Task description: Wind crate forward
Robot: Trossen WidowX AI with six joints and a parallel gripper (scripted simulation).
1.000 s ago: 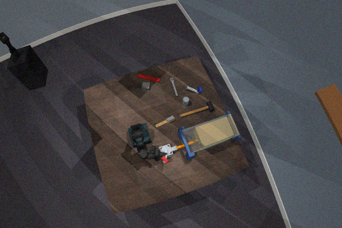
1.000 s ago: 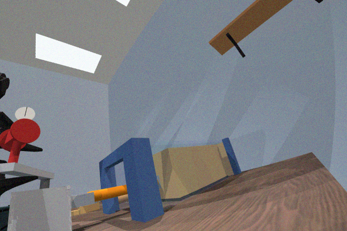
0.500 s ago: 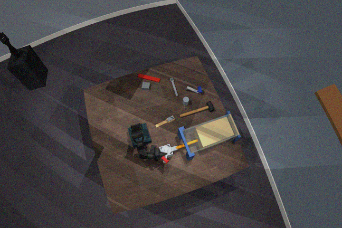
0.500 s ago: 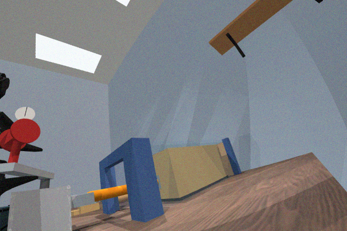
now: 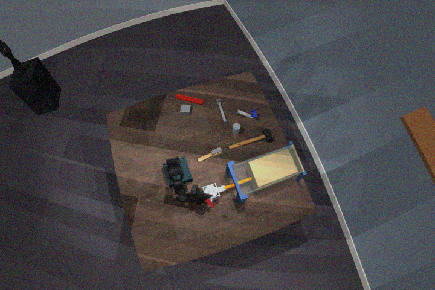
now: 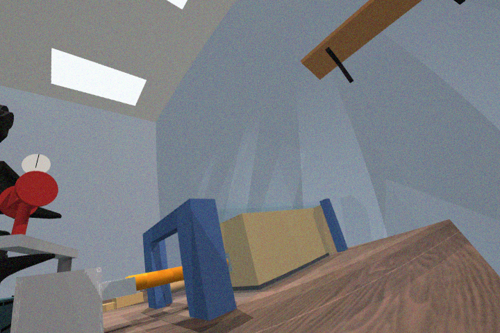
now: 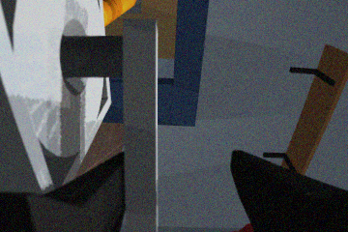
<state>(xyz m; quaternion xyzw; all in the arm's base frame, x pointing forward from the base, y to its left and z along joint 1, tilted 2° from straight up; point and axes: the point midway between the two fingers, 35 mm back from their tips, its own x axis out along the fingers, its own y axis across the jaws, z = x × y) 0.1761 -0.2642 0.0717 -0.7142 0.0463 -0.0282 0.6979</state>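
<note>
My gripper tip is now 20 mm past the red-knobbed winch handle, 10 mm to the left of it and 10 mm above it. Also, from my gripper tip: blue steel frame 160 mm ahead, 70 mm to the left, 30 mm below; red knob 50 mm to the right, 20 mm behind, 20 mm above; grey winch 100 mm below, 40 mm to the left, 10 mm behind.
</note>
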